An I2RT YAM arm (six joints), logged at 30 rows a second.
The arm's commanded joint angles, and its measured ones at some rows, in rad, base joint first. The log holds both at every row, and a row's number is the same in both.
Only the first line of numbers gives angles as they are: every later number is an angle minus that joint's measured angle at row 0.
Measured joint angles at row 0:
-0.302 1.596 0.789 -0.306 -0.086 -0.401
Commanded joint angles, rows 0 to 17:
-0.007 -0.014 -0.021 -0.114 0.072 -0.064
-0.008 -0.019 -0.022 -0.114 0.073 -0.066
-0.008 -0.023 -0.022 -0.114 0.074 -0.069
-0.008 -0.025 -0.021 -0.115 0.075 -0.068
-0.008 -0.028 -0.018 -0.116 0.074 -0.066
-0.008 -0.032 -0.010 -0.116 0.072 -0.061
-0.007 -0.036 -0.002 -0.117 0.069 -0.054
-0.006 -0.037 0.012 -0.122 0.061 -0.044
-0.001 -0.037 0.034 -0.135 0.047 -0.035
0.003 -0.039 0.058 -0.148 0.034 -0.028
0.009 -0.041 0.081 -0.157 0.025 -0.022
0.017 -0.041 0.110 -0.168 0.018 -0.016
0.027 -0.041 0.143 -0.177 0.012 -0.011
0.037 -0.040 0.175 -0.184 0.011 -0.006
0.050 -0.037 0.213 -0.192 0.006 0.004
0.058 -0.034 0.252 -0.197 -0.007 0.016
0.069 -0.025 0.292 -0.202 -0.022 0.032
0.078 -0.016 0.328 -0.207 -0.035 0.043
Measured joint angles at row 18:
0.060 -0.029 0.257 -0.179 0.019 0.001
